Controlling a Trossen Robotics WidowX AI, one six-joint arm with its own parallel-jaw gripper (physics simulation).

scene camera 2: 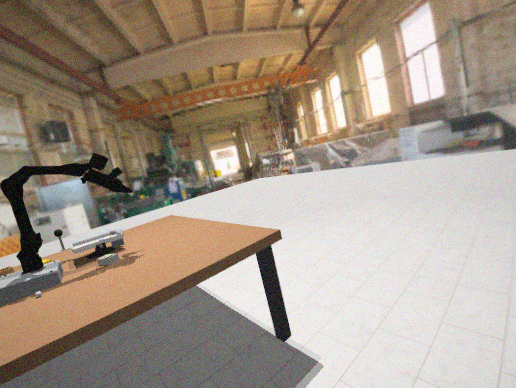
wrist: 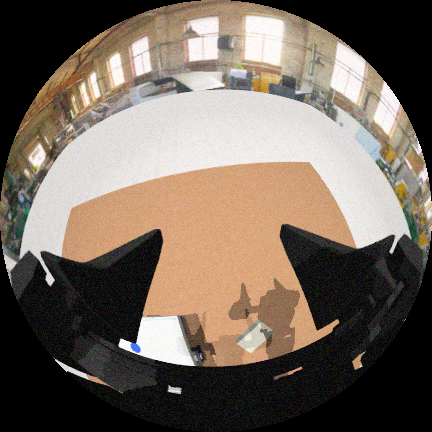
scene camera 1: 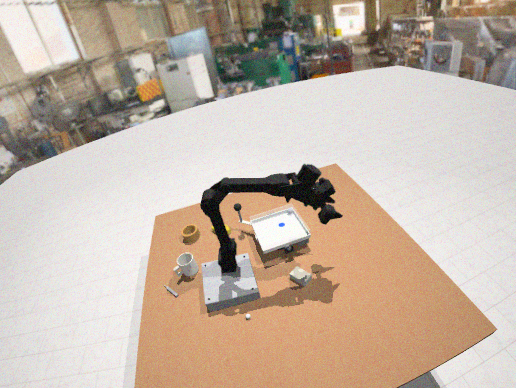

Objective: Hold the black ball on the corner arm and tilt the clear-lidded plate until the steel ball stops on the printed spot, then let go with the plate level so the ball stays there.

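The white clear-lidded plate [scene camera 1: 270, 240] [scene camera 2: 82, 246] [wrist: 167, 340] stands on its support beyond the arm's base. Its blue printed spot [scene camera 1: 281, 225] [wrist: 135, 347] shows. I cannot make out the steel ball on the plate, nor whether the plate is exactly level. The black ball [scene camera 1: 237, 207] [scene camera 2: 58, 233] stands on a thin upright post on the corner arm, at the plate's left corner in the first scene view. My gripper [scene camera 1: 336, 207] [scene camera 2: 131, 190] [wrist: 222, 233] is open and empty, high up past the plate's right side, well away from the black ball.
A pale grey block [scene camera 1: 300, 276] [scene camera 2: 108, 259] [wrist: 255, 336] lies near the plate. A white mug [scene camera 1: 186, 265], a brown bowl [scene camera 1: 190, 233] and a small grey cylinder [scene camera 1: 171, 291] are left of the arm. A yellow object [scene camera 1: 221, 229] lies behind it. A small white ball [scene camera 1: 248, 316] [scene camera 2: 38, 294] lies by the base.
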